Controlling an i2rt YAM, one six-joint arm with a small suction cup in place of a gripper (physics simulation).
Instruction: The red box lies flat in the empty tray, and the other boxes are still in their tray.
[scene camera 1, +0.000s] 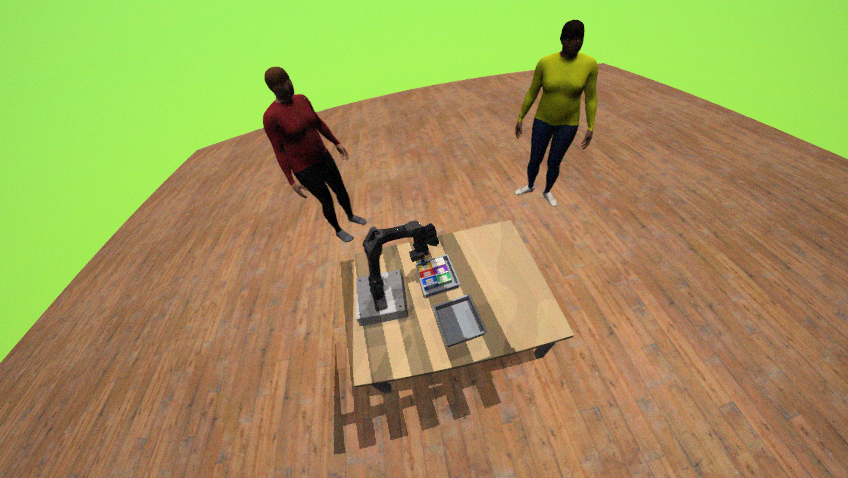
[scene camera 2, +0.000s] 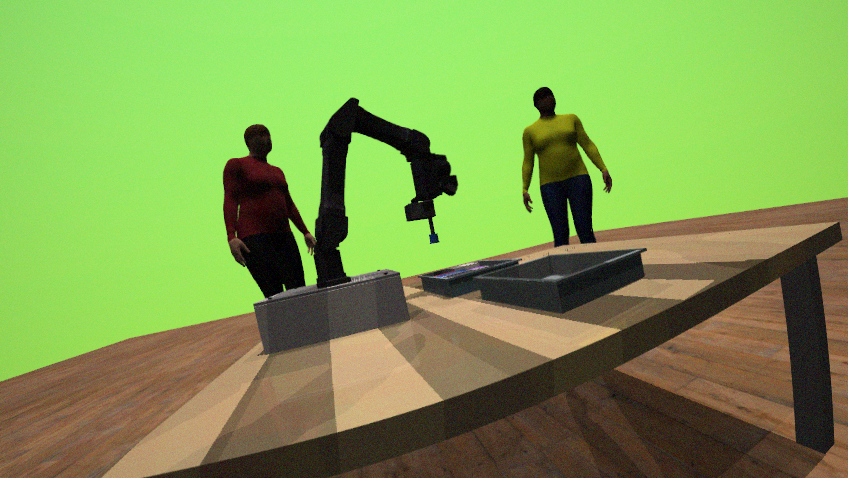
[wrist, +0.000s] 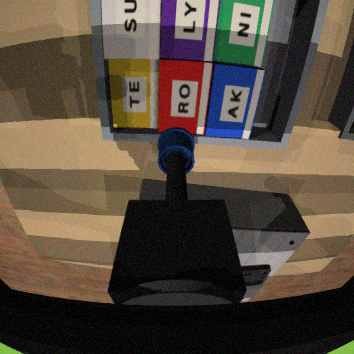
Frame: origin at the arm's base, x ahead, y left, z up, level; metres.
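Seen in the pictures: hand at its tool point: (scene camera 1: 423, 263) (scene camera 2: 434, 243) (wrist: 175, 143); arm's base at its link origin: (scene camera 1: 378, 295) (scene camera 2: 332, 283).
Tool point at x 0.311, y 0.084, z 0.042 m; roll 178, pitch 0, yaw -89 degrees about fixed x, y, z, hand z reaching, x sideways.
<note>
Offsets run from my tool point to a thing's top centre. Level surfaces: height alone.
The red box {dx +0.007, dy -0.010, dz -0.096 m} (scene camera 1: 426, 273) (wrist: 180, 95), labelled RO, lies in the boxes' tray {dx +0.063, dy -0.035, dz -0.091 m} (scene camera 1: 442, 290) (scene camera 2: 451, 287) (wrist: 225, 143), between the yellow box {dx +0.010, dy +0.049, dz -0.106 m} (wrist: 131, 95) and the blue box {dx +0.004, dy -0.069, dz -0.091 m} (scene camera 1: 429, 281) (wrist: 232, 102). The white box {dx +0.099, dy +0.045, dz -0.090 m} (wrist: 131, 40), purple box {dx +0.096, dy -0.015, dz -0.102 m} (scene camera 1: 440, 269) (wrist: 185, 42) and green box {dx +0.093, dy -0.074, dz -0.105 m} (scene camera 1: 444, 277) (wrist: 240, 42) lie in the row beside them. The empty tray {dx +0.077, dy -0.365, dz -0.091 m} (scene camera 1: 460, 321) (scene camera 2: 522, 293) stands next to that tray. My gripper (scene camera 2: 434, 238) (wrist: 176, 142), a blue suction cup, is open with nothing on it. It hangs above the boxes' tray; in the wrist view it overlaps the red box's near end.
The arm's grey base block (scene camera 1: 381, 296) (scene camera 2: 332, 311) stands on the wooden table {dz -0.141 m} (scene camera 1: 522, 285) (scene camera 2: 380, 385). A person in red (scene camera 1: 299, 133) (scene camera 2: 258, 190) stands behind the base. A person in yellow (scene camera 1: 561, 89) (scene camera 2: 558, 148) stands farther back on the right. Dark striped shadows cross the table.
</note>
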